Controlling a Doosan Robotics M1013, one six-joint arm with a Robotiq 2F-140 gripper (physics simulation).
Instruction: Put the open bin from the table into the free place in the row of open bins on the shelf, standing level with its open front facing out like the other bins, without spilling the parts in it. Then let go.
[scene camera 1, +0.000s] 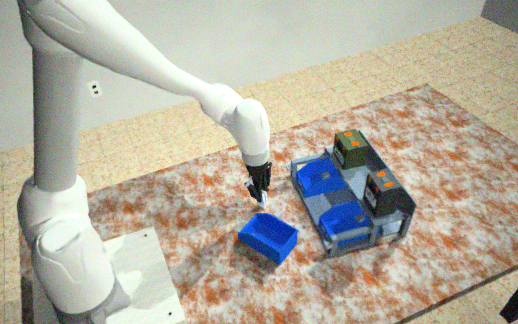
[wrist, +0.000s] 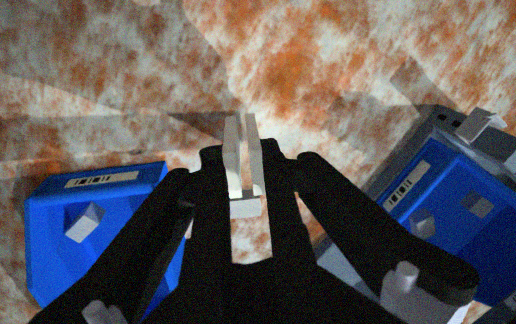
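Pixels of known places: gripper, fingertip midpoint: (scene camera 1: 263, 204) (wrist: 242, 132); arm's base, origin of the base link: (scene camera 1: 89, 297).
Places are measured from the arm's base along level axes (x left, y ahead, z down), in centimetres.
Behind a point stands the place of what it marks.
The blue open bin (scene camera 1: 267, 237) {y 54.6, x -10.7, z 5.8 cm} (wrist: 45, 245) {y 47.9, x -8.8, z 1.6 cm} stands on the table, turned at an angle, left of the shelf in the scene view. A grey part (wrist: 84, 227) {y 50.0, x -8.5, z 3.8 cm} lies in it in the wrist view. My gripper (scene camera 1: 262, 201) {y 61.8, x 1.5, z 5.3 cm} (wrist: 242, 132) {y 61.8, x 1.5, z 5.3 cm} is shut above the table beside the bin, with a narrow gap between its pads and the bin outside them. A small pale block (wrist: 245, 207) {y 63.4, x -5.1, z 4.6 cm} shows through the gap, past the pads; its exact resting place is hidden. The shelf (scene camera 1: 373, 236) {y 80.0, x -33.3, z 1.4 cm} (wrist: 432, 117) {y 78.6, x 6.0, z 5.6 cm} holds two blue bins, with the free place between them.
The far shelf bin (scene camera 1: 320, 177) {y 87.1, x -0.9, z 5.2 cm} and near shelf bin (scene camera 1: 344, 218) {y 80.4, x -20.6, z 5.2 cm} stand in the front row. An olive box (scene camera 1: 353, 152) {y 92.0, x -10.5, z -11.8 cm} and a dark box (scene camera 1: 386, 196) {y 84.3, x -31.6, z -13.3 cm} stand on the raised back part of the shelf. The white robot base plate (scene camera 1: 150, 280) {y 15.9, x -5.0, z 0.8 cm} lies at the left.
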